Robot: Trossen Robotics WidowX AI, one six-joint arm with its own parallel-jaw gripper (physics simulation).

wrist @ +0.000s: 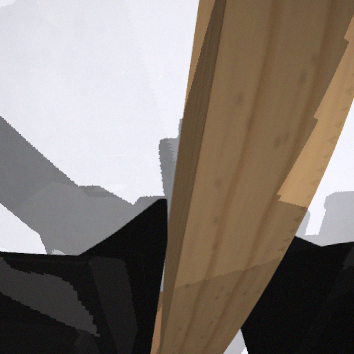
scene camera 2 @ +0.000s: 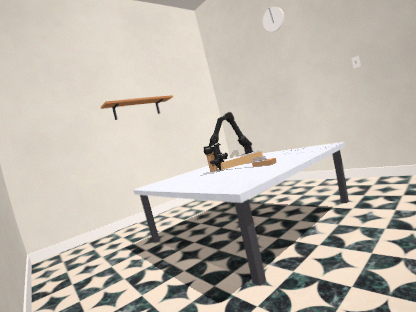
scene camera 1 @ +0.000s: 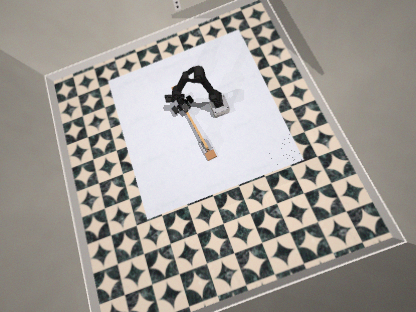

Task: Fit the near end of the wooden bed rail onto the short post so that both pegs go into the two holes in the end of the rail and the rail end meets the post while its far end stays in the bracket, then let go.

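Seen in the pictures: gripper, fingertip midpoint: [scene camera 2: 221, 169]; arm's base, link origin: [scene camera 2: 249, 152] [scene camera 1: 218, 103].
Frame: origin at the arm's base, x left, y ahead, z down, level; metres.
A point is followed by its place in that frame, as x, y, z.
The wooden bed rail [scene camera 1: 198, 131] {0.164, 0.227, -0.009} [scene camera 2: 241, 160] {0.130, 0.246, 0.022} [wrist: 250, 130] is a long, light plank, standing on edge over the table. Its far end is at the grey bracket [scene camera 1: 203, 145] {0.289, 0.221, -0.021} beside a wooden block [scene camera 1: 211, 155] {0.368, 0.197, 0.045} [scene camera 2: 265, 162] {0.352, 0.241, 0.057}. The short post [scene camera 2: 210, 161] stands upright behind the gripper at the rail's near end; a reddish-brown strip, probably part of it, shows at the bottom left of the wrist view. My gripper [scene camera 1: 185, 107] {-0.098, 0.273, 0.078} [scene camera 2: 220, 162] {-0.098, 0.273, 0.078} [wrist: 187, 206] {-0.098, 0.273, 0.078} is shut on the rail close to its near end, a finger on either side. The pegs, the holes and the rail-to-post joint are hidden.
The white table [scene camera 1: 165, 185] {0.462, 0.627, 0.080} [scene camera 2: 190, 187] {0.135, 0.751, 0.080} carries the arm's base [scene camera 1: 220, 110] {0.061, 0.006, -0.001}, to the right of the rail in scene camera 1. The arm [scene camera 1: 197, 73] {-0.025, 0.114, -0.380} [scene camera 2: 229, 116] {-0.006, 0.129, -0.341} arches over from the base to the post. A wall shelf [scene camera 2: 137, 101] hangs well away from the table.
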